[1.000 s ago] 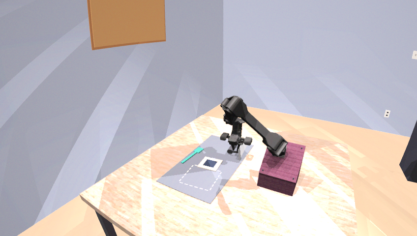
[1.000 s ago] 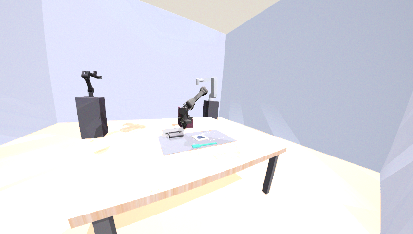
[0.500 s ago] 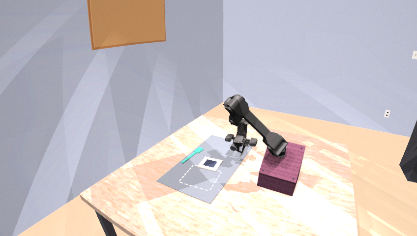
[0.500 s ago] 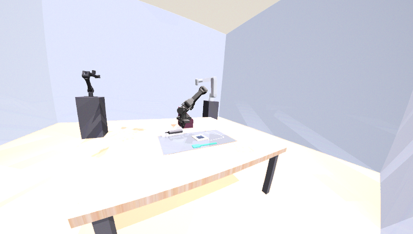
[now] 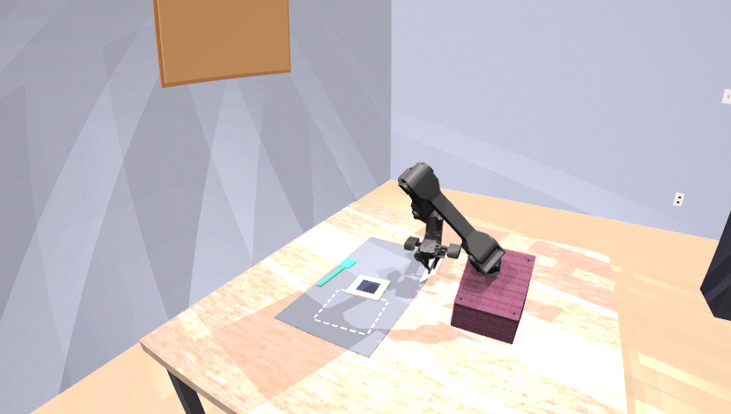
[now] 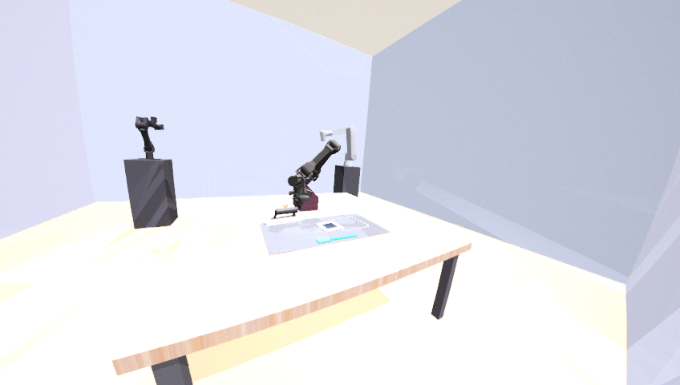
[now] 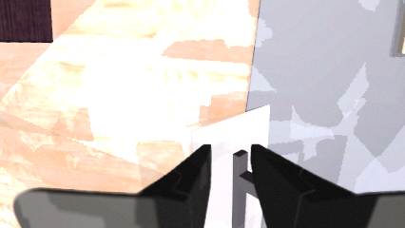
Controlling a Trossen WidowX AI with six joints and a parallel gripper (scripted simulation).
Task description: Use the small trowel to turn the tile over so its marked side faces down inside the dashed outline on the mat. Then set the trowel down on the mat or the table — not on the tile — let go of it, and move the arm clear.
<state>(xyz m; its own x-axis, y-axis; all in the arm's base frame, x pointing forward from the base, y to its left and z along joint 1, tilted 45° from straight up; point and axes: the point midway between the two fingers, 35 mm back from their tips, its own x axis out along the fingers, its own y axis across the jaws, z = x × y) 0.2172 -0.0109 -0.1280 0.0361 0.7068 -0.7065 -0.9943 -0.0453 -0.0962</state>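
Right now my gripper tip is 70 mm to the left of the small trowel, 20 mm short of it and 10 mm above it. Round my gripper tip: grey mat 190 mm ahead, 100 mm to the left, 80 mm below; white tile 180 mm ahead, 130 mm to the left, 60 mm below; teal flat tool 320 mm ahead, 70 mm to the left, 60 mm below.
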